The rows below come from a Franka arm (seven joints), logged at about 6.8 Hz.
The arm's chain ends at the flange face. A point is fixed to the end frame.
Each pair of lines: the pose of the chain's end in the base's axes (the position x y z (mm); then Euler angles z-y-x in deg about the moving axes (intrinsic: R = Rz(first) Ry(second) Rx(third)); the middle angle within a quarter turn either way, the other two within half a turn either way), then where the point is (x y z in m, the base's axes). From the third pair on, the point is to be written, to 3 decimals.
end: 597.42 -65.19 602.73 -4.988 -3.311 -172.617
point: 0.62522 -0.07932 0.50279
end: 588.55 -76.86 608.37 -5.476 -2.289 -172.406
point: 0.61448 -0.09069 0.50789
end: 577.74 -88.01 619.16 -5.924 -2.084 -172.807
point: 0.603 -0.103 0.519
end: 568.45 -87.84 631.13 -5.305 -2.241 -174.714
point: 0.594 -0.106 0.531
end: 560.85 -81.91 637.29 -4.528 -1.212 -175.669
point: 0.585 -0.101 0.537
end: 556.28 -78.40 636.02 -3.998 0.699 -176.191
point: 0.577 -0.098 0.535
